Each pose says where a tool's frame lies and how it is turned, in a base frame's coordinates. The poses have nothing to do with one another.
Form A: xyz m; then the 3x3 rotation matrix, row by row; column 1 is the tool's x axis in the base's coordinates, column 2 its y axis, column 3 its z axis. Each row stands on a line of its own.
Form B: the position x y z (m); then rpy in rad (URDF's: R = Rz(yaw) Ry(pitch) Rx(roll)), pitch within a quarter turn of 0, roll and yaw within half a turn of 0. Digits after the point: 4 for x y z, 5 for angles.
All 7 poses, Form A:
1:
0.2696 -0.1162 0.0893
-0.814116 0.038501 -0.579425
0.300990 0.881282 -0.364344
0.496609 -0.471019 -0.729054
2:
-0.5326 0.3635 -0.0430
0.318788 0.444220 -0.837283
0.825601 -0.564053 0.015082
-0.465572 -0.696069 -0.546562
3:
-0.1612 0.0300 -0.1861
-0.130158 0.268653 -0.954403
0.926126 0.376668 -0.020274
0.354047 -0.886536 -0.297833
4:
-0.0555 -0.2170 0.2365
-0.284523 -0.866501 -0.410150
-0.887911 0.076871 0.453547
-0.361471 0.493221 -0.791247
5:
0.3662 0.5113 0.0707
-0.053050 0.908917 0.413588
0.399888 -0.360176 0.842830
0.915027 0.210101 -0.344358
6:
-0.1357 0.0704 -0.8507
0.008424 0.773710 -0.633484
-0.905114 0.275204 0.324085
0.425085 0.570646 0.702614
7:
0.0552 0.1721 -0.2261
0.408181 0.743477 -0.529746
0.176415 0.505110 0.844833
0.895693 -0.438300 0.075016
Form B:
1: 0.2696 -0.1162 0.0893 -2.56799 -0.51969 2.78746
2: -0.5326 0.3635 -0.0430 -2.23645 0.48428 1.20230
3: -0.1612 0.0300 -0.1861 -1.89490 -0.36189 1.71042
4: -0.0555 -0.2170 0.2365 2.58418 0.36984 -1.88090
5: 0.3662 0.5113 0.0707 2.59376 -1.15558 1.70269
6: -0.1357 0.0704 -0.8507 0.68212 -0.43906 -1.56149
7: 0.0552 0.1721 -0.2261 -1.40129 -1.10999 0.40795
